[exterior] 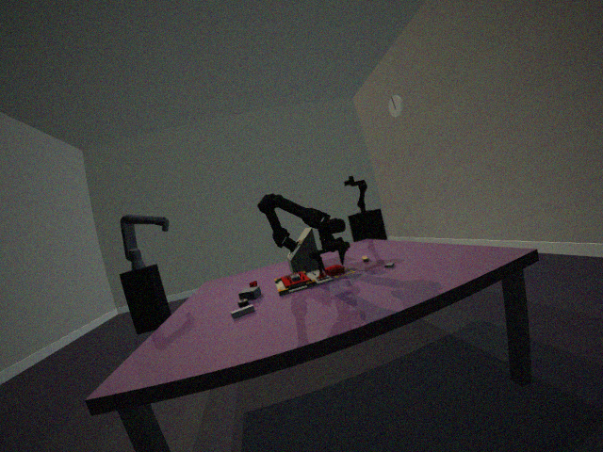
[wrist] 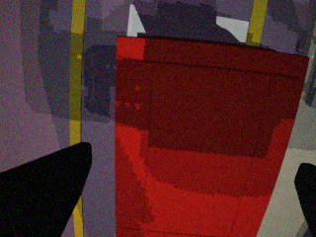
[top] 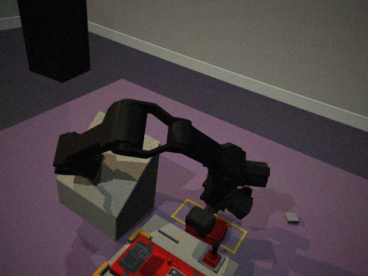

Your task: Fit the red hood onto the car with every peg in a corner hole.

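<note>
My gripper tip is 10 mm above the red hood. Also, from my gripper tip: wooden block (40 mm behind, 190 mm to the left, 20 mm below); then grey block (190 mm ahead, 160 mm to the left, 20 mm below).
</note>
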